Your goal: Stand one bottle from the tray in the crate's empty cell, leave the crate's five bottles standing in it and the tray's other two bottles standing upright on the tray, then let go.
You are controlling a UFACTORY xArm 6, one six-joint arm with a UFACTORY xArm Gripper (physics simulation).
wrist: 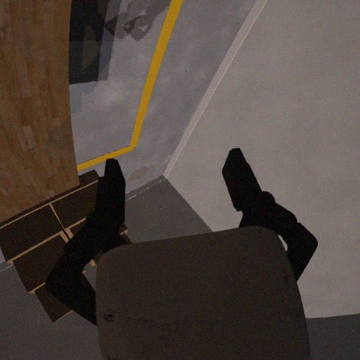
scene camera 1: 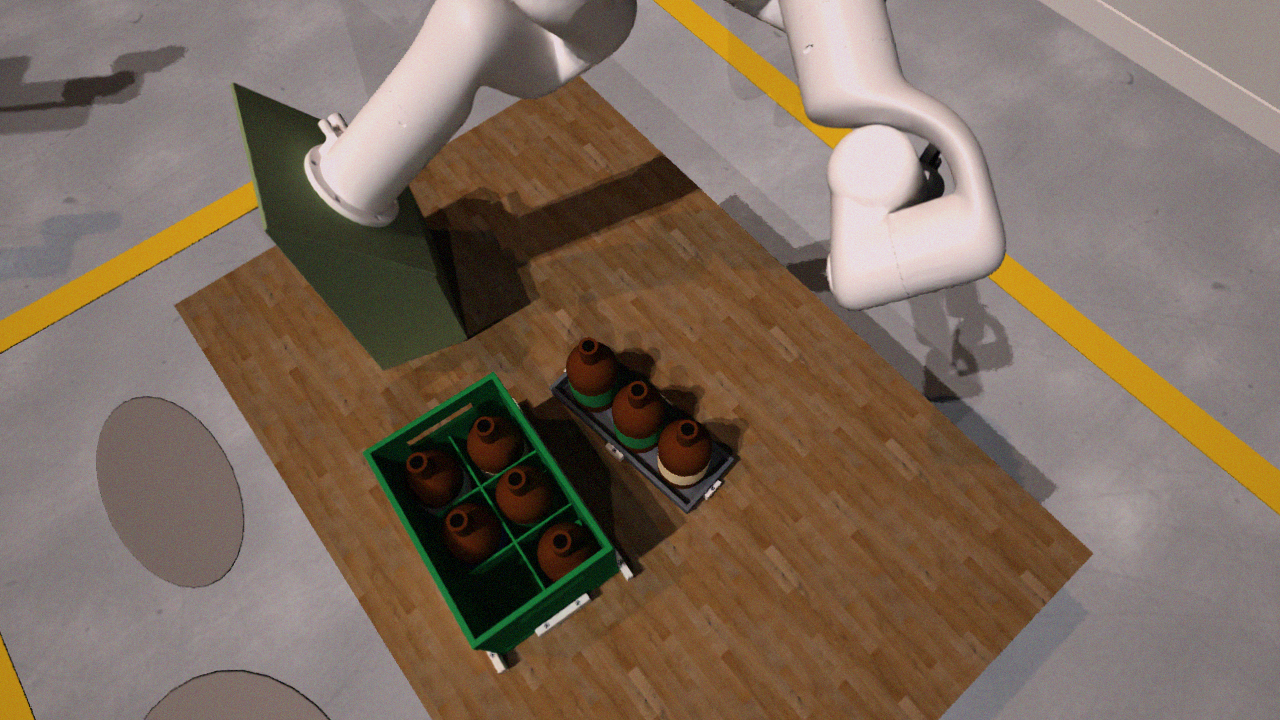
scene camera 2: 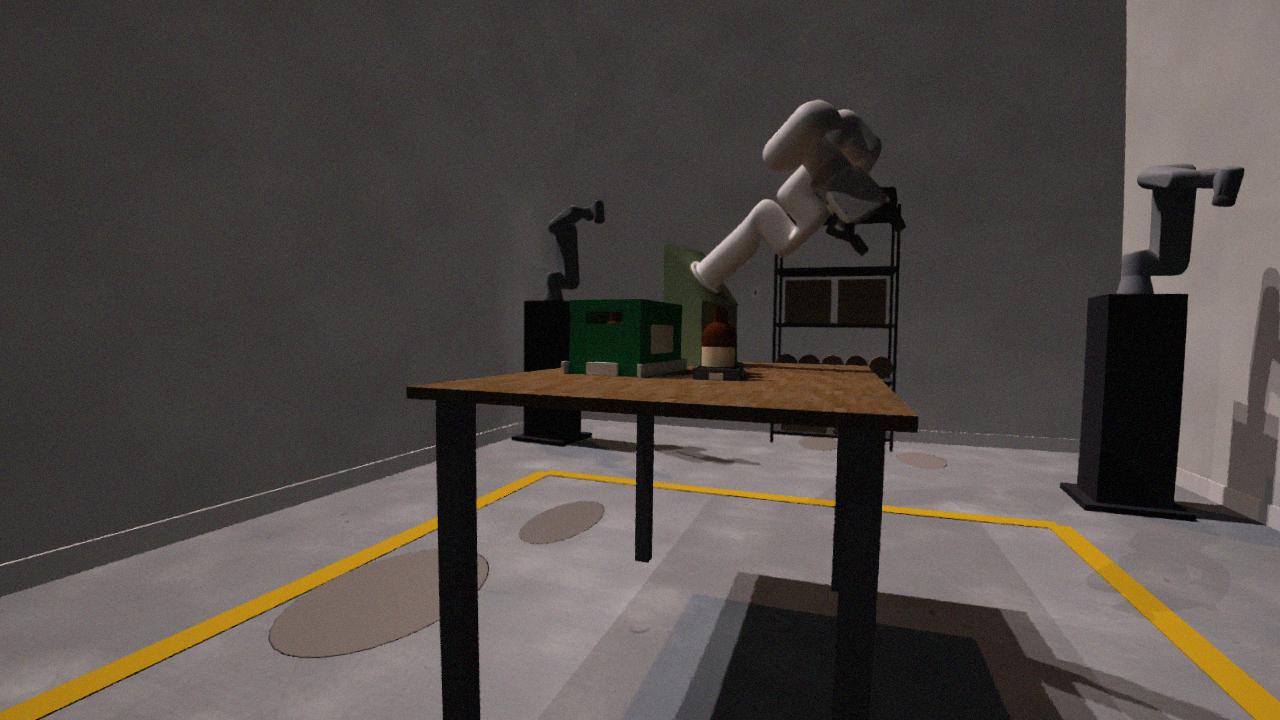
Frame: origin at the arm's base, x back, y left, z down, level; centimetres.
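Seen in the pictures: gripper, fingertip midpoint: [scene camera 2: 883,241]; arm's base at its link origin: [scene camera 1: 351,188] [scene camera 2: 705,278].
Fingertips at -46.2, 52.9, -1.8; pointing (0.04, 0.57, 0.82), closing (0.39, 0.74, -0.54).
Observation:
Offsets run from my fingertips to a thing's top centre, as dx, dy, dz. "spot": to the spot under its first point. Level surfaces: height alone.
The green crate @[+4.3, -59.2, +11.7] [scene camera 1: 544,593] [scene camera 2: 626,335] stands on the table with five brown bottles upright in its cells. Its empty cell @[spot: -3.0, -64.6, +28.4] [scene camera 1: 501,595] is at the near left corner in the first scene view. The dark tray @[spot: -8.1, -33.3, +28.1] [scene camera 1: 711,495] [scene camera 2: 721,373] lies beside the crate and holds three upright bottles in a row: one with a green band @[+14.9, -37.8, +13.2] [scene camera 1: 590,368] at the far end, a second with a green band @[+5.9, -36.0, +13.2] [scene camera 1: 637,413] in the middle, and one with a cream band @[spot: -3.2, -35.0, +16.9] [scene camera 1: 684,450] [scene camera 2: 717,344] at the near end. My gripper [wrist: 174,163] is open and empty, high up and away from crate and tray.
The wooden table @[dz +29.2] [scene camera 1: 850,501] [scene camera 2: 787,394] carries the crate and tray, with the green mount [scene camera 1: 358,286] of my arm at its far side. White blocks stand against the crate's and tray's edges. A shelf rack [scene camera 2: 836,270] and two dark pedestals [scene camera 2: 1134,402] [scene camera 2: 548,385] stand beyond the table.

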